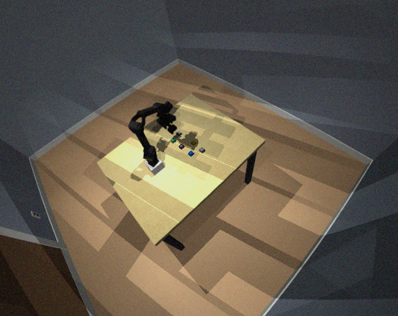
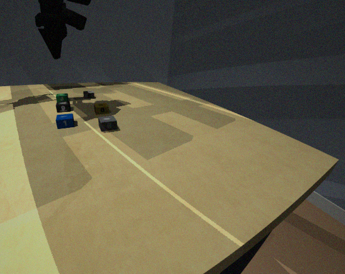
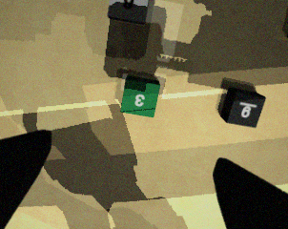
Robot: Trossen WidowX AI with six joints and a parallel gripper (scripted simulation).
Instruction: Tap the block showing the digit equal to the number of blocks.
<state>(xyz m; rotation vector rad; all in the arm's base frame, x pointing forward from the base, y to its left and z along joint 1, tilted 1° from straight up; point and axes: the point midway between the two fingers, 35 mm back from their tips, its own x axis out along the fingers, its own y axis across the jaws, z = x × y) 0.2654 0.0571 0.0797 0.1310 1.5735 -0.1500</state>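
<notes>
Right now my gripper tip is 110 mm above the green block. The rest, counted from my gripper tip: black block 110 mm below, 100 mm to the right, 10 mm behind; then yellow block 160 mm to the right, 110 mm below, 70 mm ahead; then blue block 210 mm to the right, 110 mm below, 30 mm behind.
</notes>
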